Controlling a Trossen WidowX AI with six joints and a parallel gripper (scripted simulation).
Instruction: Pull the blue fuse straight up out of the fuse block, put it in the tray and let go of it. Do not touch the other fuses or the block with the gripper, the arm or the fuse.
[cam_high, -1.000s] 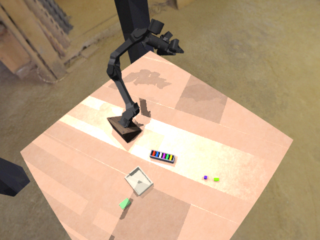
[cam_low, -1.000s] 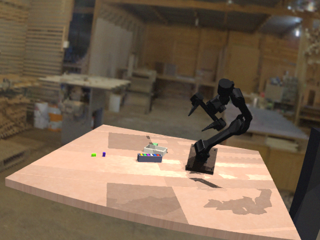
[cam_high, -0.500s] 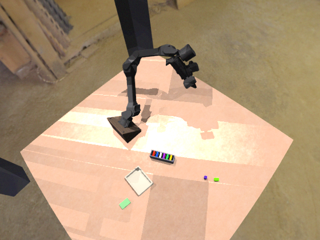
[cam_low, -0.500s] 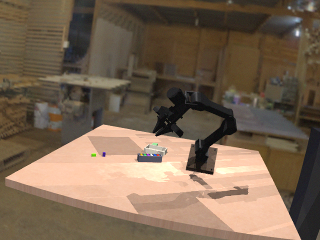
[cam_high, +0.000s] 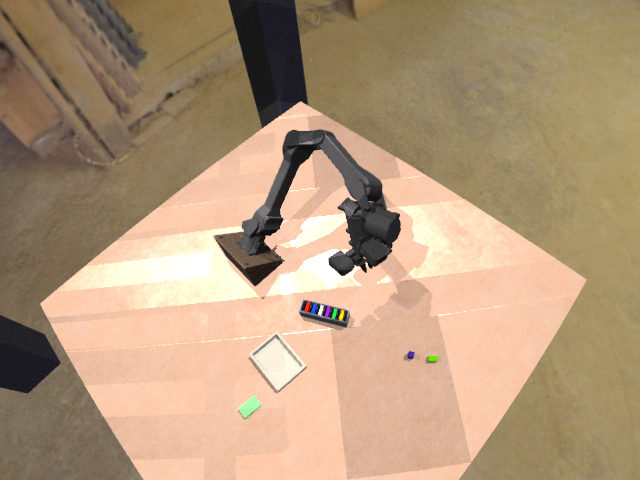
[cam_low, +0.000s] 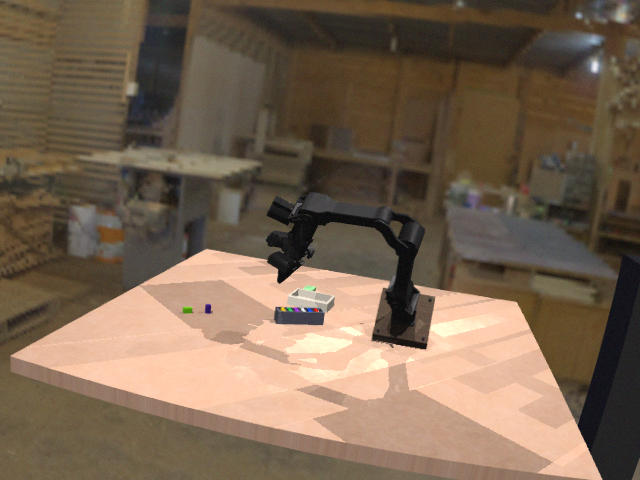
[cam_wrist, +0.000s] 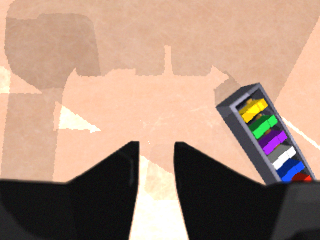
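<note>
Now: the blue fuse 7 cm behind my gripper tip, 15 cm to the right of it and 13 cm below it. Round my gripper tip: green fuse: 2 cm behind, 12 cm to the right, 13 cm below; then purple fuse: 3 cm behind, 13 cm to the right, 13 cm below; then white fuse: 5 cm behind, 14 cm to the right, 13 cm below.
</note>
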